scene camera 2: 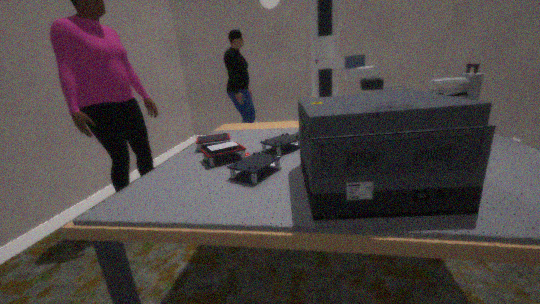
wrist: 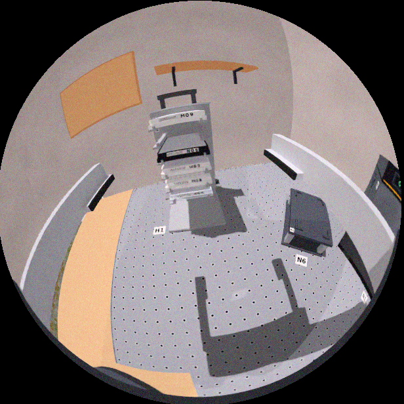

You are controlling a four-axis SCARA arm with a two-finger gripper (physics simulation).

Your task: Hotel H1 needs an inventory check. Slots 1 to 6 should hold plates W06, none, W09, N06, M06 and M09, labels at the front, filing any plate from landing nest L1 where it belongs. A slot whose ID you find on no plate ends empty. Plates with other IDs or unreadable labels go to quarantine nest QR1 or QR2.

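Places are measured from the arm's base along level axes (x back, y right, z up), in metres.
Pixels of known places: gripper, fingertip midpoint: [scene camera 2: 408,88].
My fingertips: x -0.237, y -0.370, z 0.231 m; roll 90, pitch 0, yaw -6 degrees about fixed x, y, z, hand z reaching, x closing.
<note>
Ahead of a thing's pixels: the offset from my fingertips to its top centre. "spot": to the spot under its first point.
Hotel H1 [wrist: 179,216] [scene camera 2: 475,86] stands at the back of the deck. In the wrist view its top plate [wrist: 175,120] is white and reads M09. Under it is an open gap with a white ledge, then a black-fronted plate [wrist: 184,151] that seems to read N06. Below are white plates [wrist: 186,170] [wrist: 187,182] with labels too small to read surely, and a low one [wrist: 192,195], also unreadable. My gripper [wrist: 184,150] is open and empty, its fingers wide to either side of the hotel, which stands ahead. In the scene view, red-edged nests @(spot: dx -0.155, dy +0.927, dz -0.168 m) [scene camera 2: 214,138] @(dx -0.330, dy +0.817, dz -0.154 m) [scene camera 2: 223,147] show; their labels are unreadable.
A dark raised nest [wrist: 309,212] stands right of the hotel by label N6 [wrist: 301,260]. A device @(dx -0.556, dy +0.268, dz +0.037 m) [wrist: 376,182] [scene camera 2: 395,165] is at the right. Dark nests @(spot: dx -0.507, dy +0.636, dz -0.168 m) [scene camera 2: 254,163] @(spot: dx -0.279, dy +0.569, dz -0.162 m) [scene camera 2: 281,142] stand left of it in the scene view. Two people [scene camera 2: 92,65] [scene camera 2: 236,70] stand beyond the table.
</note>
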